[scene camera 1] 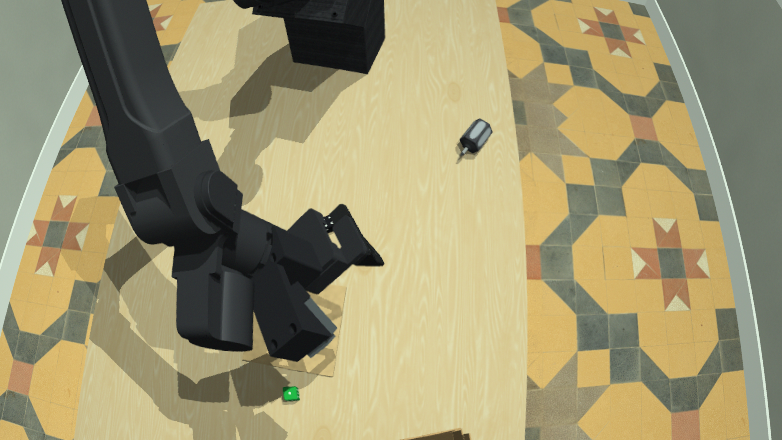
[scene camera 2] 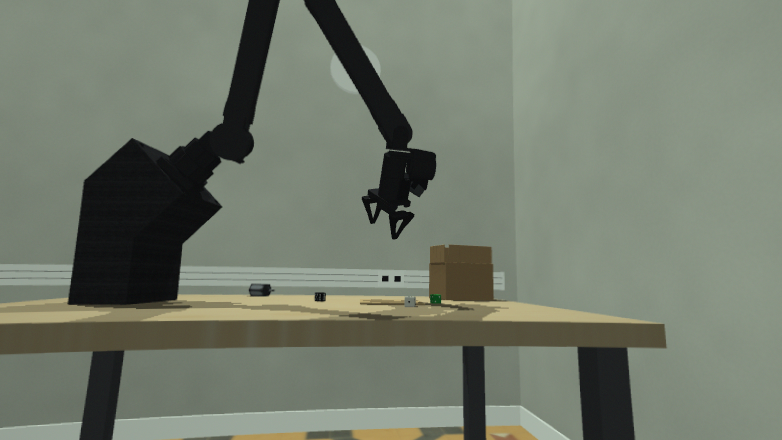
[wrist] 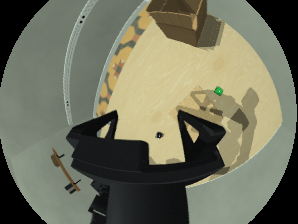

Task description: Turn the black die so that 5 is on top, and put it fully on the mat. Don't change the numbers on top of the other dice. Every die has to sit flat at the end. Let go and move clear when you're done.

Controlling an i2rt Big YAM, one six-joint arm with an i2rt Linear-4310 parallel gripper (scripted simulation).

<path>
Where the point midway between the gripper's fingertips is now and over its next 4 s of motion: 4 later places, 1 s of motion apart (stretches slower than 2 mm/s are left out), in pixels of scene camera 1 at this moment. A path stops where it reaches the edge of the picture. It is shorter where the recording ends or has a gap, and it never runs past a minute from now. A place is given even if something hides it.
My gripper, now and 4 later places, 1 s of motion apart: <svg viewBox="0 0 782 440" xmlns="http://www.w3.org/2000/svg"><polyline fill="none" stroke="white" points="349,287 315,184 320,198 323,206 325,213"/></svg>
</path>
